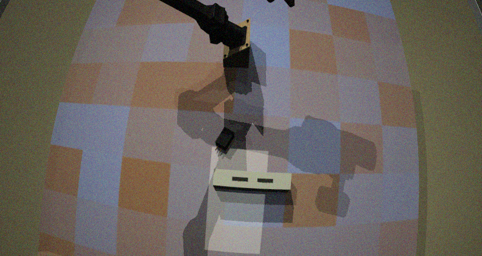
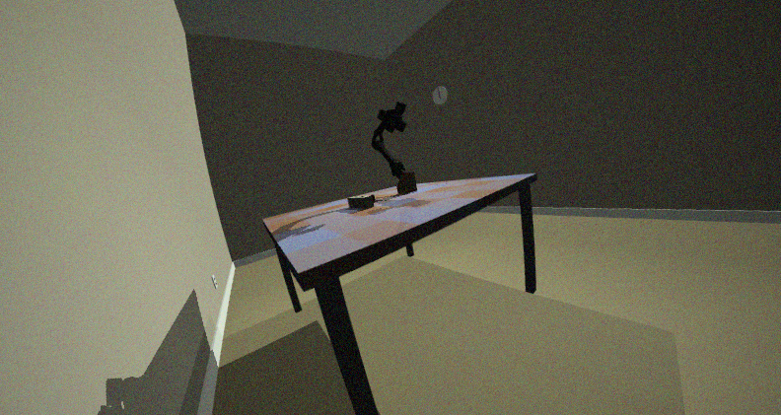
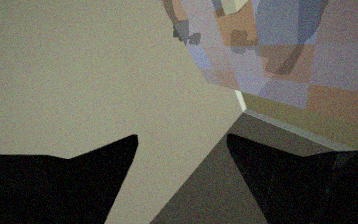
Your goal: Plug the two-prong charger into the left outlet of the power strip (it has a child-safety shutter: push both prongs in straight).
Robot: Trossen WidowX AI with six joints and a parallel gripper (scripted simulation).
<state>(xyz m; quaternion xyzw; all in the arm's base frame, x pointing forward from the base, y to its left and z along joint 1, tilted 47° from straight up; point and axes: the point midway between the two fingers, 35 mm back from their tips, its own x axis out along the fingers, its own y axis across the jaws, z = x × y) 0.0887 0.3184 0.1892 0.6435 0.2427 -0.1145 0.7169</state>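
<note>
Right now the dark two-prong charger is 42 cm below my gripper tip, 16 cm ahead of it and 11 cm to the right of it.
</note>
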